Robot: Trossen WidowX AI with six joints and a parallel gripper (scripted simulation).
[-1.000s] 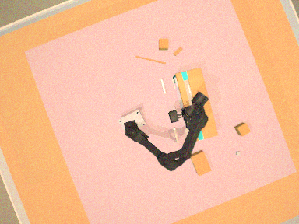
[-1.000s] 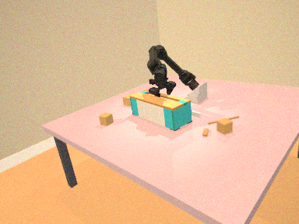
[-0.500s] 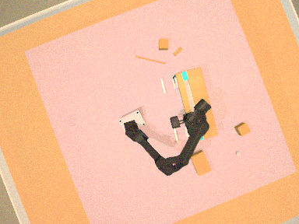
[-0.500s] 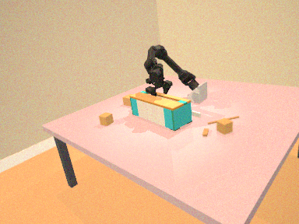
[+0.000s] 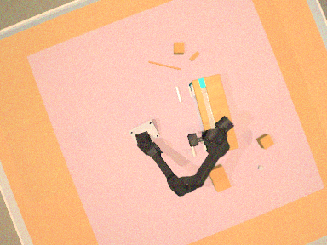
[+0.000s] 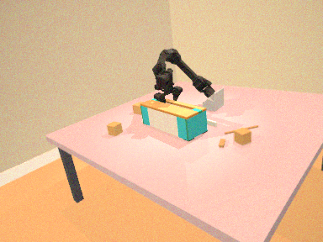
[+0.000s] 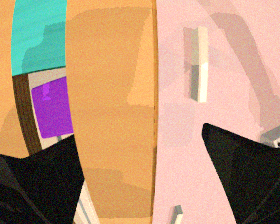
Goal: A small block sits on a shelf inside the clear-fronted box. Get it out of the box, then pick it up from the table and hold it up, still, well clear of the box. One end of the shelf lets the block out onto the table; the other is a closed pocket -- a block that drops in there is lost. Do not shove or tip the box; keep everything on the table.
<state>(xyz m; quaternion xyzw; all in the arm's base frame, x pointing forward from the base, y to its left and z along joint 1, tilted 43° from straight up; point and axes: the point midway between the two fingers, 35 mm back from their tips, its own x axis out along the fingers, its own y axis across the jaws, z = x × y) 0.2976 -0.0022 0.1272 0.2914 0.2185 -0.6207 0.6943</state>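
My gripper tip is 5 cm short of the purple block and 3 cm to the left of it. The rest, counted from my gripper tip: chip: 43 cm to the left, 9 cm ahead, 8 cm below; thin stick: 43 cm to the left, 8 cm below, 8 cm behind.
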